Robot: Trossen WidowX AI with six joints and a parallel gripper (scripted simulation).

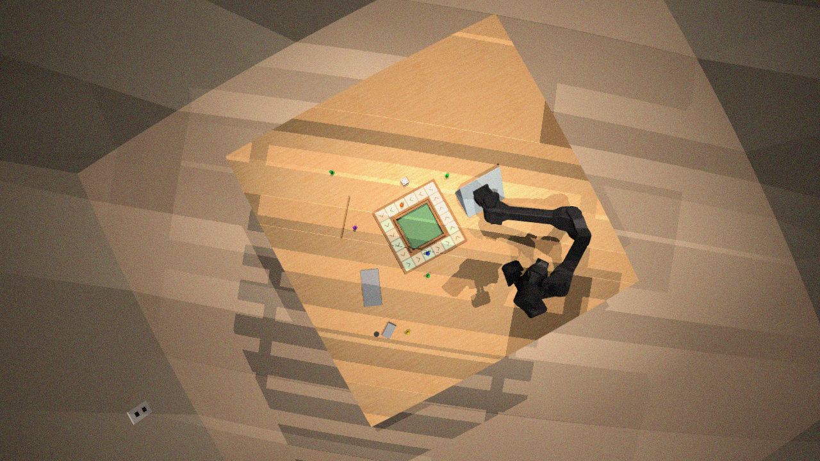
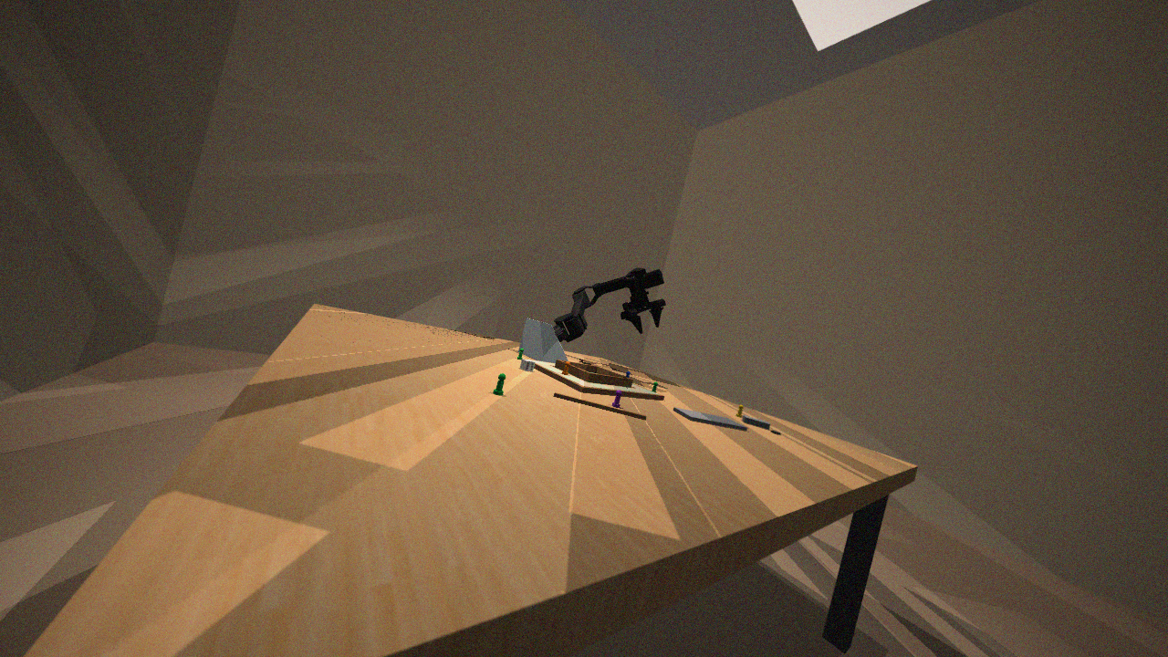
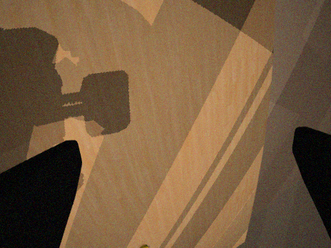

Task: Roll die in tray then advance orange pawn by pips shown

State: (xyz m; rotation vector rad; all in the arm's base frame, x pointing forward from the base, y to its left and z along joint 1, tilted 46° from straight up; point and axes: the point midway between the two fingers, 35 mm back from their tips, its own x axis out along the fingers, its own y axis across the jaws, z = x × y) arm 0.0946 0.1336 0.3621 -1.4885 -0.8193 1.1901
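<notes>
The white die is 13 cm ahead of my gripper tip, 56 cm to the right of it and 18 cm below it. Also, from my gripper tip: yellow pawn (42 cm ahead, 2 cm to the right, 18 cm below); green tray (16 cm ahead, 37 cm to the right, 19 cm below); orange pawn (18 cm ahead, 49 cm to the right, 16 cm below).
</notes>
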